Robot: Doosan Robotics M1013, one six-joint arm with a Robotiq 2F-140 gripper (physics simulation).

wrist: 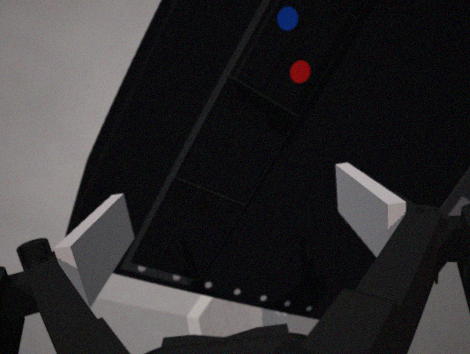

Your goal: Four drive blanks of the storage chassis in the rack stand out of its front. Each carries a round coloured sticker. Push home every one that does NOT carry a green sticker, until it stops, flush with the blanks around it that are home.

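Frame: origin at the arm's base, x ahead, y down, z left, level; metres.
Seen in the pictures: gripper, fingertip midpoint: (231, 202).
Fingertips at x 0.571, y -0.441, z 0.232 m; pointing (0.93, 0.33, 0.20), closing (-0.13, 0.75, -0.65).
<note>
Offsets run from my fingertips to a thing's top centre. "*": to the spot under its first point.
The dark storage chassis @(* dx +0.127, dy +0.009, dz +0.019 m) (205, 135) runs at a slant through the wrist view. Near its top, one drive blank carries a blue round sticker @(dx +0.130, dy +0.005, dz -0.107 m) (287, 18) and another carries a red round sticker @(dx +0.111, dy +0.034, dz -0.078 m) (300, 71). How far these blanks stand out is hard to tell in the dark. No green sticker shows in this view. My gripper (231, 202) is open and empty, its two pale fingertips apart in front of the lower chassis and rack. The stickers lie above and beyond the fingertips.
A row of pale round dots @(* dx +0.106, dy +0.110, dz +0.191 m) (208, 285) lies along the rack's edge at the bottom. A light grey surface (50, 90) shows at the left, and pale blocky shapes (150, 310) show below the rack's edge.
</note>
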